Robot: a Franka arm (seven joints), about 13 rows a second.
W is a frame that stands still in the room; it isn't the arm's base.
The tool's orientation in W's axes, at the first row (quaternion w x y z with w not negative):
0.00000, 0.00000, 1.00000, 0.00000
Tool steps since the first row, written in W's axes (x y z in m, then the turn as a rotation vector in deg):
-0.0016, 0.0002, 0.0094, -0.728, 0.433, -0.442
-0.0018, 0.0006, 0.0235, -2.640, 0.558, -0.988
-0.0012, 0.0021, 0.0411, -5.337, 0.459, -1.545
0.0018, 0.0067, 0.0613, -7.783, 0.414, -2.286
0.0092, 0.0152, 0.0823, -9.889, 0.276, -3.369
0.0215, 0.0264, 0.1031, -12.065, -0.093, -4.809
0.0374, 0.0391, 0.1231, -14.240, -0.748, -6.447
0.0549, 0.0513, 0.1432, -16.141, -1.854, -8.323
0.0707, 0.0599, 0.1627, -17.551, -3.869, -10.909
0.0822, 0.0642, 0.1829, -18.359, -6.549, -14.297
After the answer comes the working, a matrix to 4 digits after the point.
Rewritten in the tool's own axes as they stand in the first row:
0.0016, 0.0002, -0.0094, 0.728, 0.433, 0.442
0.0018, 0.0006, -0.0235, 2.640, 0.558, 0.988
0.0012, 0.0021, -0.0411, 5.337, 0.459, 1.545
-0.0018, 0.0067, -0.0613, 7.783, 0.414, 2.286
-0.0092, 0.0152, -0.0823, 9.889, 0.276, 3.369
-0.0215, 0.0264, -0.1031, 12.065, -0.093, 4.809
-0.0374, 0.0391, -0.1231, 14.240, -0.748, 6.447
-0.0549, 0.0513, -0.1432, 16.141, -1.854, 8.323
-0.0707, 0.0599, -0.1627, 17.551, -3.869, 10.909
-0.0822, 0.0642, -0.1829, 18.359, -6.549, 14.297

The tool's axes in the first row as the columns of a matrix, in W's axes (rounded; the answer above uses it unrounded):
-1.0000, 0.0000, 0.0000
0.0000, 1.0000, 0.0000
0.0000, 0.0000, -1.0000

